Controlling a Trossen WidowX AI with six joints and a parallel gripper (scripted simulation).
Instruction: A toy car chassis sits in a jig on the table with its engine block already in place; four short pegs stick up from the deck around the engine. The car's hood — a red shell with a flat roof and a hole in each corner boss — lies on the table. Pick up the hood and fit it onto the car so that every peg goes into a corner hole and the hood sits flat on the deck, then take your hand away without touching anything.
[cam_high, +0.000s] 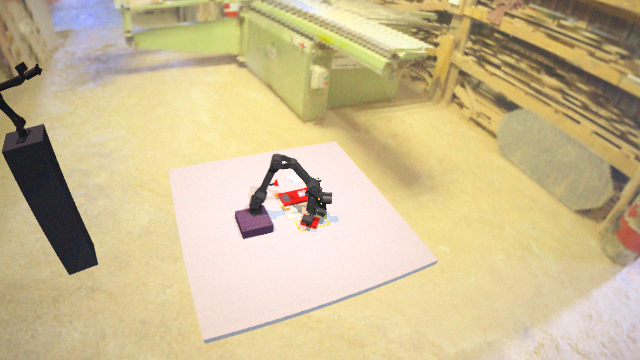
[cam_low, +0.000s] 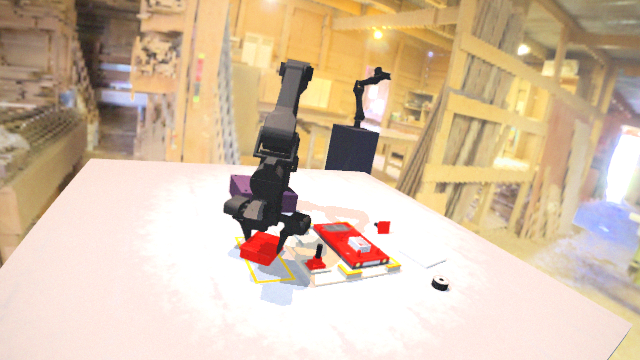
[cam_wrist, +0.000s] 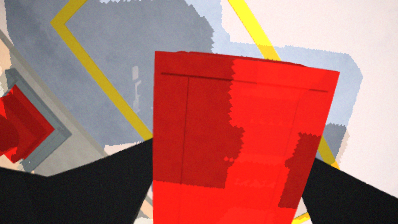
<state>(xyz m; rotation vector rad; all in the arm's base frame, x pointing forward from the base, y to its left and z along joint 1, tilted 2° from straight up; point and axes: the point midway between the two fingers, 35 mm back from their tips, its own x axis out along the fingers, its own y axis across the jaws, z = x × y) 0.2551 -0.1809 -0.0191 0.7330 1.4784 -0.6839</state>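
My gripper tip is 220 mm to the right of the grey engine block, 90 mm short of it and 10 mm below it. From my gripper tip the other things lie so: black upright stick: 90 mm ahead, 80 mm to the left, 20 mm above; red hood: 10 mm above; black wheel: 300 mm to the left, 280 mm ahead.
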